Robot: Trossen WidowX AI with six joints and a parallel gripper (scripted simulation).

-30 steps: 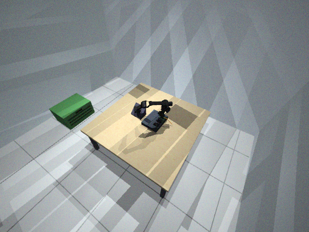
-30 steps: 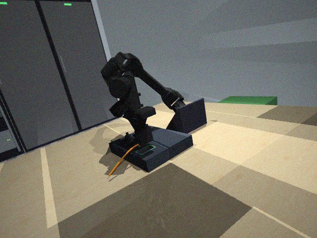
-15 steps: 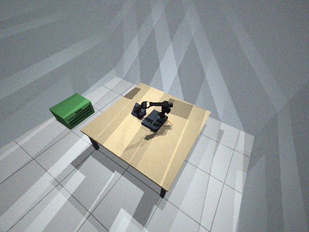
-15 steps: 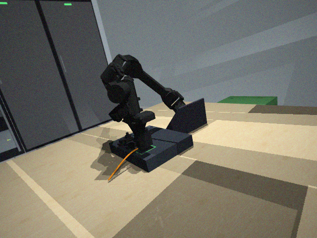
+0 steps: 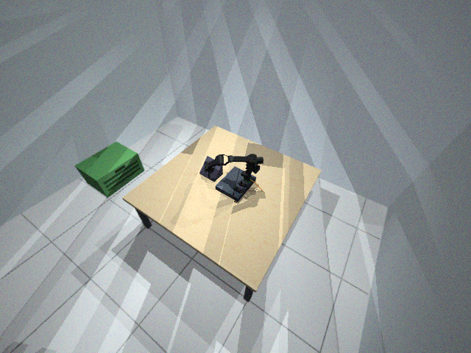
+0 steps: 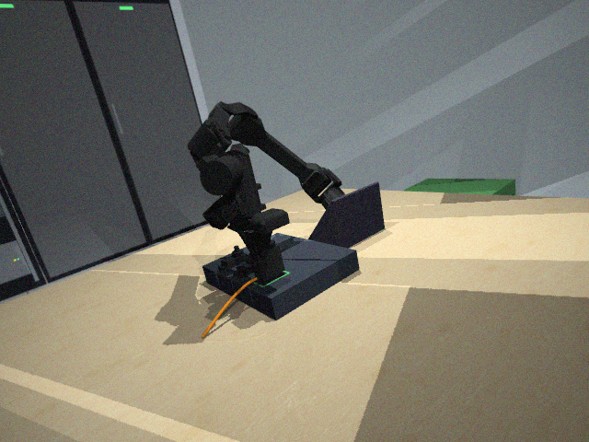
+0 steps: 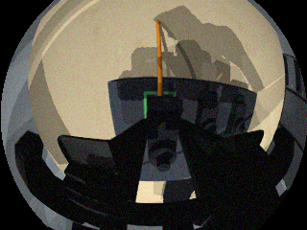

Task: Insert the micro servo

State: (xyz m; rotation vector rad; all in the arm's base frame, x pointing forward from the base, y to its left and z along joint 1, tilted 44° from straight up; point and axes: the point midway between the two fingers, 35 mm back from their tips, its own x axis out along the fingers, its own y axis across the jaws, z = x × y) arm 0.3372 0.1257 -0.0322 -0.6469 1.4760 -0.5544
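Right now my gripper tip is 12 cm past the dark robot deck, 8 cm to the left of it and 8 cm above it.
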